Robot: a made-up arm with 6 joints.
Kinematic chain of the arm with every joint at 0, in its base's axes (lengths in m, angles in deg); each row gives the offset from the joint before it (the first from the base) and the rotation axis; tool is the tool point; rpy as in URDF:
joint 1: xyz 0 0 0.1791 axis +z
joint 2: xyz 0 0 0 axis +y
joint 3: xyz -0.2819 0 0.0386 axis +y
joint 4: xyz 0.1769 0 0.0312 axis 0.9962 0 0.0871
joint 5: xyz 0 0 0 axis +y
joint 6: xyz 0.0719 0 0.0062 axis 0.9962 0 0.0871
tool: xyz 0 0 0 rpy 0 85 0
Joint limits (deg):
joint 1: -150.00..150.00
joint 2: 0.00..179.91
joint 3: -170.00..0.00
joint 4: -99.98..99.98
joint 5: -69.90..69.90
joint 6: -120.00..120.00
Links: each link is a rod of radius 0.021 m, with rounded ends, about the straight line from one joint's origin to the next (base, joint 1, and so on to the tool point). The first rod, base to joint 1, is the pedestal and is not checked.
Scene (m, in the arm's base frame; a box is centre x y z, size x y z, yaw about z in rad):
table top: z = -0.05
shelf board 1: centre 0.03 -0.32 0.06 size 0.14 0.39 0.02 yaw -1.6
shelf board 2: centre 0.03 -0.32 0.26 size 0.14 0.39 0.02 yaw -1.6
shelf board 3: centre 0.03 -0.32 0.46 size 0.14 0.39 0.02 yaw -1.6
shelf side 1: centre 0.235 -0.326 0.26 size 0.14 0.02 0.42 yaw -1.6
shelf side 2: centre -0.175 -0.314 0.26 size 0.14 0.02 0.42 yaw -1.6
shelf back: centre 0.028 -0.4 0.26 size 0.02 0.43 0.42 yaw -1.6
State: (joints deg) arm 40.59 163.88 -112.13 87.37 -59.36 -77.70
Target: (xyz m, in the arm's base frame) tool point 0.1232 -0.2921 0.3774
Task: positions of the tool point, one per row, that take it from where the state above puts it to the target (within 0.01 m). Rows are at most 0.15 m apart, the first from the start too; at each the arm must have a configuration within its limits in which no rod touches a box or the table.
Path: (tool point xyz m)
1: 0.4126 0.1440 0.1466
2: 0.4114 0.0400 0.2125
3: 0.3734 -0.0557 0.2707
4: 0.3053 -0.1299 0.3188
5: 0.2184 -0.1732 0.3548
6: 0.1264 -0.1821 0.3774
7: 0.1325 -0.2357 0.3809
8: 0.1232 -0.2921 0.3774

